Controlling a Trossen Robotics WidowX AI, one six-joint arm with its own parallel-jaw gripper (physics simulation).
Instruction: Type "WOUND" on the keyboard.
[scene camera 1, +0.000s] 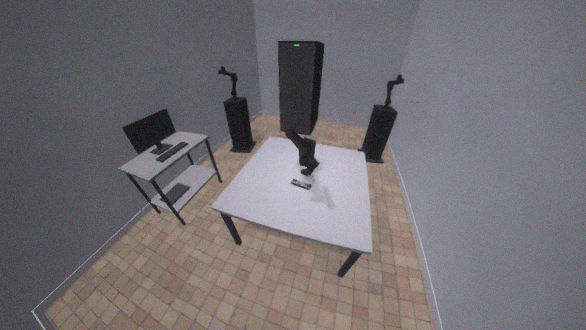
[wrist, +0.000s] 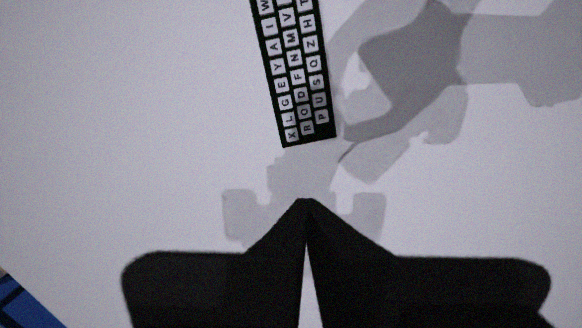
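Seen in the pictures: gripper, between the fingertips: (scene camera 1: 309, 175) (wrist: 304, 206); arm's base, origin of its link: (scene camera 1: 309, 145).
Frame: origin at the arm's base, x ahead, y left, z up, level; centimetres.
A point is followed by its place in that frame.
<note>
A small black keyboard (scene camera 1: 301, 184) {z -22.1, x 35.5, y -4.2 cm} (wrist: 298, 77) {z -21.6, x 35.4, y -2.6 cm} with light lettered keys lies flat on the white table (scene camera 1: 265, 200) {z -23.4, x 58.0, y -33.2 cm} (wrist: 125, 125) {z -23.3, x 55.0, y -8.2 cm}. In the wrist view it stands at the top centre, its near end showing the keys X, R and P; its top end is cut off by the frame edge. The keys W, O, U, N and D all show. A shadow falls over the keys near R, O, D, P and U. My gripper (wrist: 304, 206) {z -6.7, x 38.8, y 2.4 cm} is shut with its tips together and holds nothing. In the wrist view the tips appear below the keyboard's near end, apart from it.
A side desk (scene camera 1: 142, 167) with a monitor (scene camera 1: 150, 131) and another keyboard (scene camera 1: 172, 151) stands at the left. A tall black cabinet (scene camera 1: 297, 87) stands behind the table. Two pedestals (scene camera 1: 239, 124) (scene camera 1: 381, 131) carry other arms. Something blue (wrist: 32, 305) shows at the wrist view's lower left.
</note>
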